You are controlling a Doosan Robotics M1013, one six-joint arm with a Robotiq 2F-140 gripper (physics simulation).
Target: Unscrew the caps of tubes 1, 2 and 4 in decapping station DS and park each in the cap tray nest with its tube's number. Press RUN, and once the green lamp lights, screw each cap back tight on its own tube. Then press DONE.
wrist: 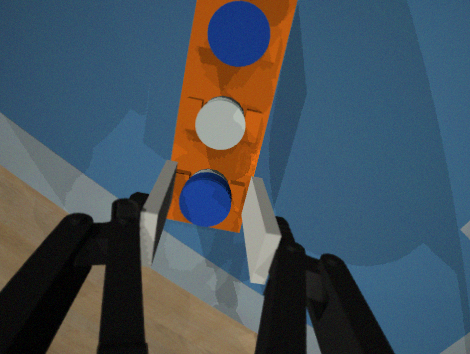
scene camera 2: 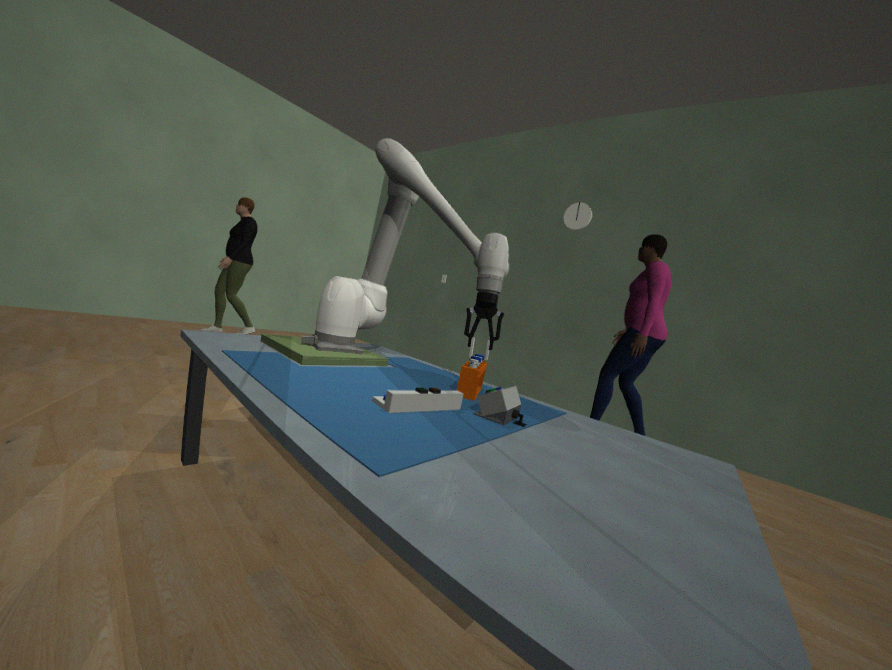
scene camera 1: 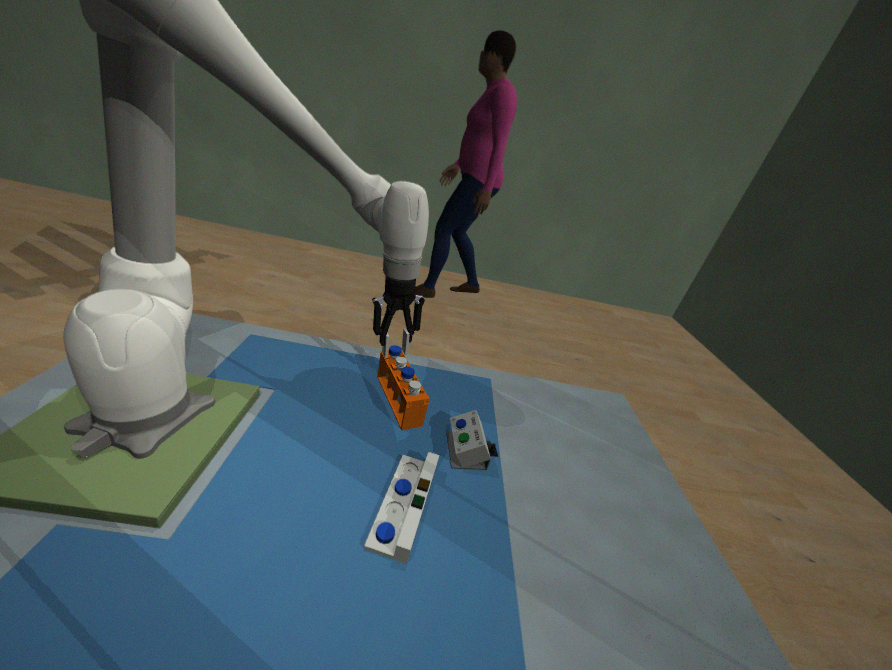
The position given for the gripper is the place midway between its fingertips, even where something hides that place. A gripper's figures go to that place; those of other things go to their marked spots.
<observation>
The gripper [scene camera 2: 478, 358]: 1.18 m from the lens. A small grey button box [scene camera 2: 493, 404] is 0.85 m from the lens.
</observation>
